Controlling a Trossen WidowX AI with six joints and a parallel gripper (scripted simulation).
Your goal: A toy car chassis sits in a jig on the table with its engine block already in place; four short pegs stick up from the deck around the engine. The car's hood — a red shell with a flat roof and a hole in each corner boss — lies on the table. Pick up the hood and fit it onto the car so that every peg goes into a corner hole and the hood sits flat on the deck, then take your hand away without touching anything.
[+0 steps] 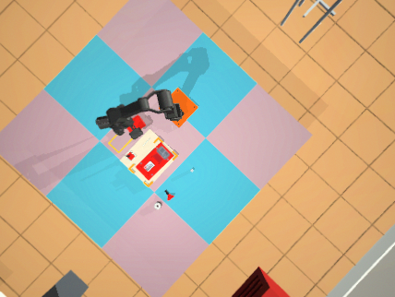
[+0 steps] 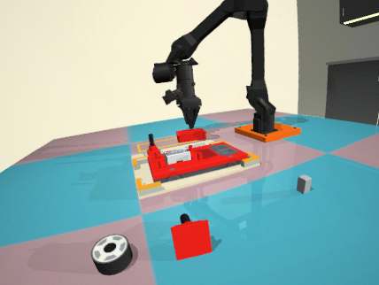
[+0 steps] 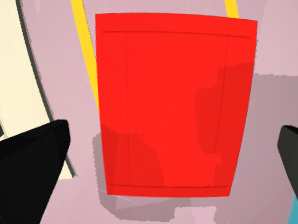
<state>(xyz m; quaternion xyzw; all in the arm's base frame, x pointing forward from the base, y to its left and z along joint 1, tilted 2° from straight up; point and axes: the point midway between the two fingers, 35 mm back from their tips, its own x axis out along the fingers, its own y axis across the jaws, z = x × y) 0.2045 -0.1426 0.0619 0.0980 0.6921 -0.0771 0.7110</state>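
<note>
Right now my gripper tip is 30 mm above the red hood. From my gripper tip the other things lie so: grey engine block 120 mm ahead, 230 mm to the left, 20 mm below; black-and-white wheel 260 mm ahead, 400 mm to the left, 30 mm below.
</note>
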